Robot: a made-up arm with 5 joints.
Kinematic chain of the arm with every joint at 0, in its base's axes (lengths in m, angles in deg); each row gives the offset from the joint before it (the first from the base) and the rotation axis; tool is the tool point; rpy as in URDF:
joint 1: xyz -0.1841 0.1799 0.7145 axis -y
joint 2: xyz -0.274 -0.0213 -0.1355 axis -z
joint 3: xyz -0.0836 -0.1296 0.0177 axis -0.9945 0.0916 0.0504
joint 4: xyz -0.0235 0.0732 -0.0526 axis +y
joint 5: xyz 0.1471 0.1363 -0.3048 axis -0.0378 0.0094 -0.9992
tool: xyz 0.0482 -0.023 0.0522 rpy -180 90 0
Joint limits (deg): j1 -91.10..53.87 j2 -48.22..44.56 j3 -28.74..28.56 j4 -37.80..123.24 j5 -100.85..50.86
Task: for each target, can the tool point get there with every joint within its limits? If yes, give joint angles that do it. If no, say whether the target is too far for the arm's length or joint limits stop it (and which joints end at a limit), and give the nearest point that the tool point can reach.
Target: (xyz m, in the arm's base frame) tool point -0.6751 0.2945 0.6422
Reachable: yes | joints -50.04 -35.43 2.11 -2.56 -67.22
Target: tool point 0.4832 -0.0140 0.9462
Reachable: no: joint limits stop it (at a limit: joint 1, joint 2) | nearest point -0.0166 0.1306 0.5408 | short by 0.660 m
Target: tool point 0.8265 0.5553 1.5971
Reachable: no: too far | nearest point -0.2231 0.3836 1.3454 | short by 1.093 m
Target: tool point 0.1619 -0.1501 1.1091
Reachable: no: joint limits stop it (at a limit: joint 1, joint 2, joint 3, joint 4, joint 5) | nearest point -0.2229 -0.0505 1.3549 | short by 0.467 m
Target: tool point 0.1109 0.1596 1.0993
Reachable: no: joint limits stop it (at a limit: joint 1, joint 3, joint 4, joint 5) | nearest point -0.2218 0.1622 1.4105 | short by 0.456 m
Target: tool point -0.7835 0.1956 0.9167
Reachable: yes | joints -62.66 -16.81 -9.21 45.97 38.08
